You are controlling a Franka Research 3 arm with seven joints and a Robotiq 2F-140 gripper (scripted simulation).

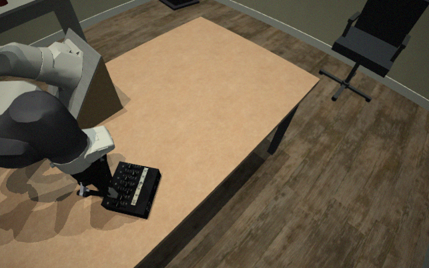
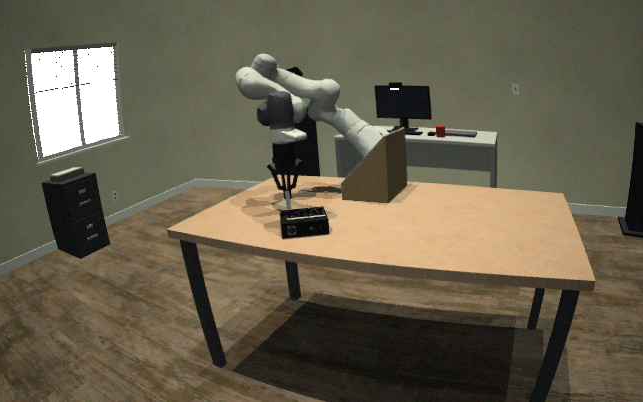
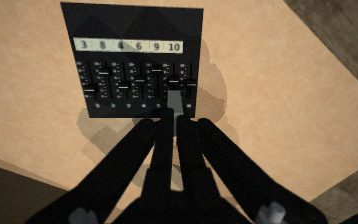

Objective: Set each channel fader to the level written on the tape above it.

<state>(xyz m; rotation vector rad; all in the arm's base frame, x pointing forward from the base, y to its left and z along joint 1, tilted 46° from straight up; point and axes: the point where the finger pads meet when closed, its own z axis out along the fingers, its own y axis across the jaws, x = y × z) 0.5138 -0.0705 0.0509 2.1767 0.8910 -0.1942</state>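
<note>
Right now my hand is 3 cm short of the master fader and 4 cm above it.
</note>
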